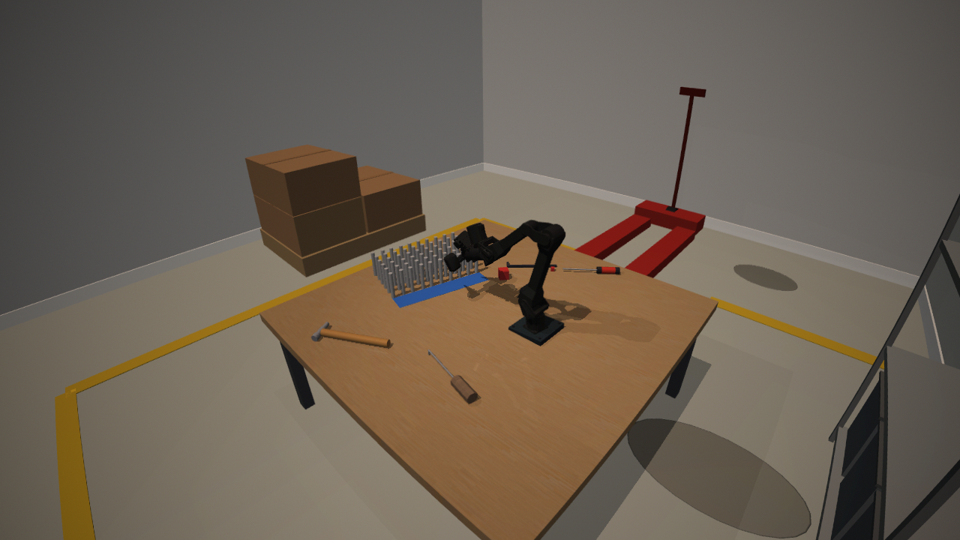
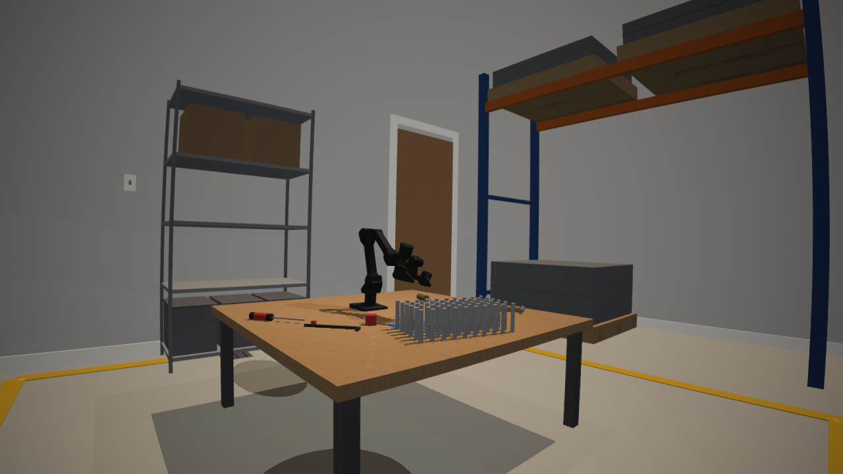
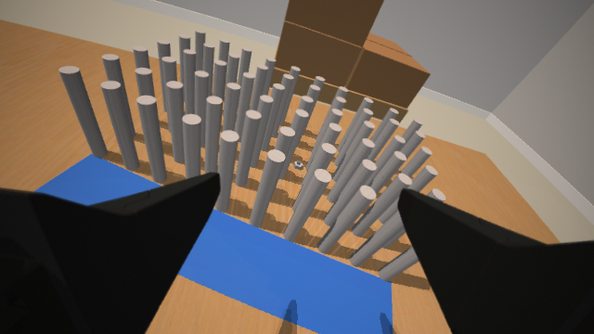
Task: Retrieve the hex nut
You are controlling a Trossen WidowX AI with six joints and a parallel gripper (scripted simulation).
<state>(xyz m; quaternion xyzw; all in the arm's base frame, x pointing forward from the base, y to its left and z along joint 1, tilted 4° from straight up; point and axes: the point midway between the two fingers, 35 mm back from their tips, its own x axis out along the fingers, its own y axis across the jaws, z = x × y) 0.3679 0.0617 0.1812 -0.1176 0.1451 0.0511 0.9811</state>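
My gripper tip is now 41 cm past the hook tool, 30 cm to the right of it and 15 cm above it. From my gripper tip the other things lie so: red cube 21 cm to the right, 14 cm below, 5 cm behind; blue taped strip 16 cm below, 5 cm to the left, 3 cm ahead; hex nut 20 cm ahead, 16 cm below.
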